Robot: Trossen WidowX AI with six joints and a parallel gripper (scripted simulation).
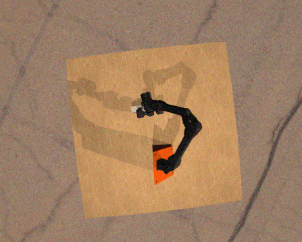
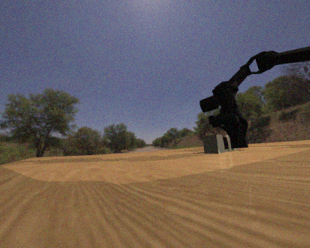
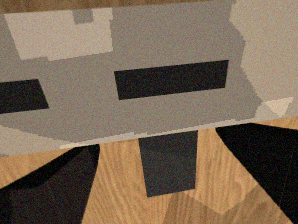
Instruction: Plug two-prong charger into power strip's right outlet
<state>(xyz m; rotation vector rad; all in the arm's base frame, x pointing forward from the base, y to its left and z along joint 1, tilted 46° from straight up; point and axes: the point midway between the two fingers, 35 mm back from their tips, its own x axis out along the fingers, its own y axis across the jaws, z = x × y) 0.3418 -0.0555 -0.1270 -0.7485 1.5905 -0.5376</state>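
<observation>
My gripper tip is now 20 mm short of the two-prong charger and 10 mm below it.
</observation>
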